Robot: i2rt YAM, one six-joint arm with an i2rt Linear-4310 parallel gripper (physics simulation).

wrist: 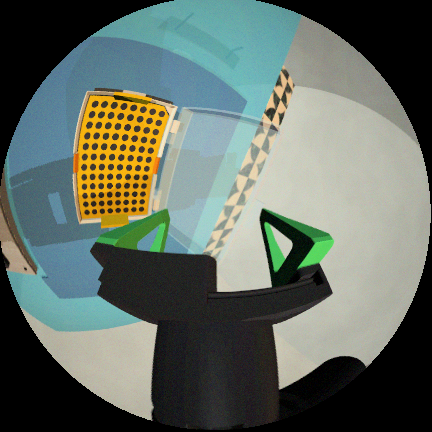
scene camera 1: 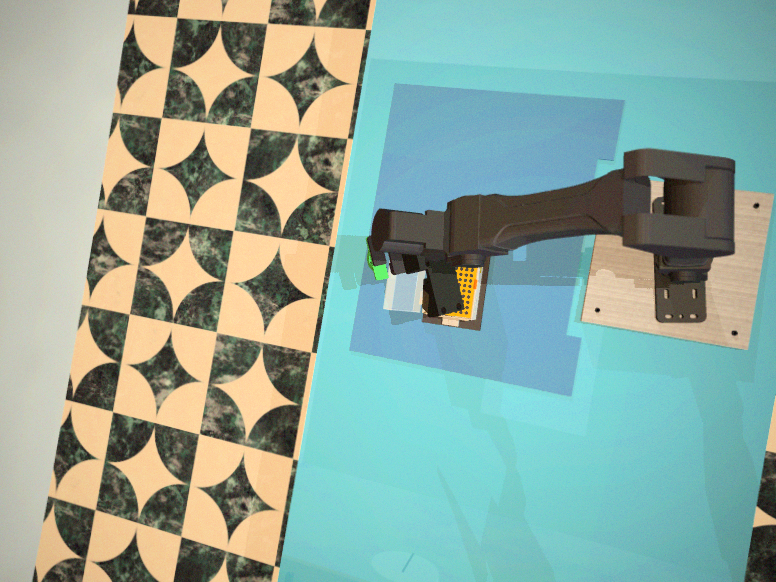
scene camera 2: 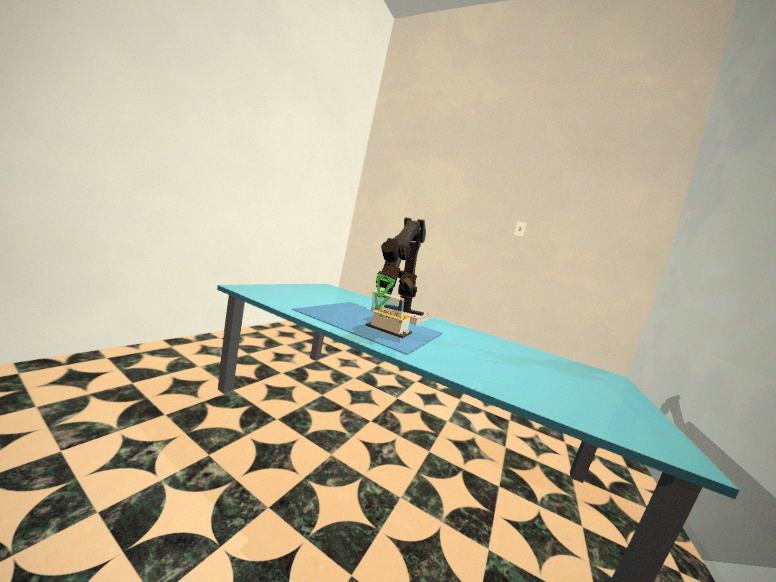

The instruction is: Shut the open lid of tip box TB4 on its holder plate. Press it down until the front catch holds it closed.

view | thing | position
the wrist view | my gripper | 214, 213
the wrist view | clear lid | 216, 162
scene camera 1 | my gripper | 395, 256
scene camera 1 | clear lid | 404, 292
